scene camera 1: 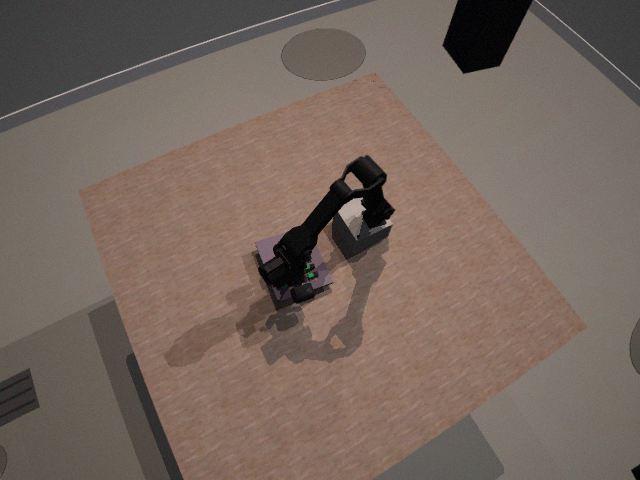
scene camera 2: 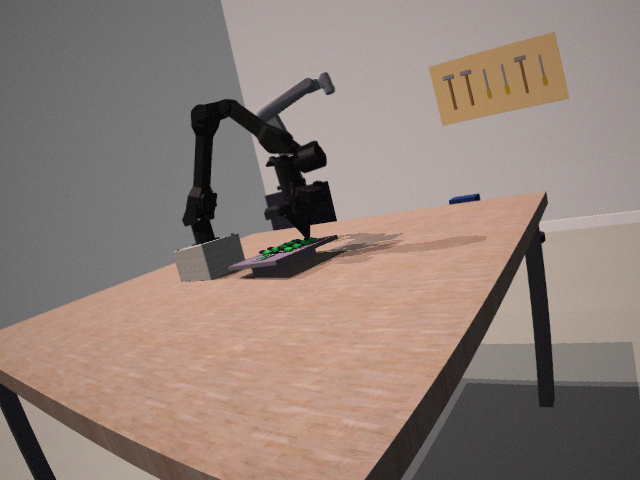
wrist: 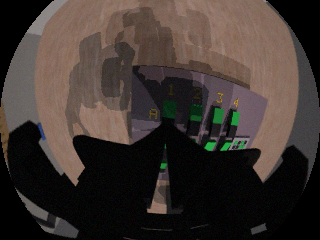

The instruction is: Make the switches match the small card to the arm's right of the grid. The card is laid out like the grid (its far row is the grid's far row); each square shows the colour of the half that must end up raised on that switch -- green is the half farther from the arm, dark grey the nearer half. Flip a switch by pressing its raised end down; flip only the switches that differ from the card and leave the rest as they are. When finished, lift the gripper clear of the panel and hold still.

Labels:
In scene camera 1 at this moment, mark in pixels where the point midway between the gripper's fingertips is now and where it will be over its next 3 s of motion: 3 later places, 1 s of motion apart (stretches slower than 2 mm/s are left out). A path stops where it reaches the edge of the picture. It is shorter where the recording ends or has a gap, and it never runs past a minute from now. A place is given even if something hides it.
My gripper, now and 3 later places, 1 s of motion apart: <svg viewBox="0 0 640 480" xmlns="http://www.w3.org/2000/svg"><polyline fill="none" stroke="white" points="292,281 289,269 284,264 285,265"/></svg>

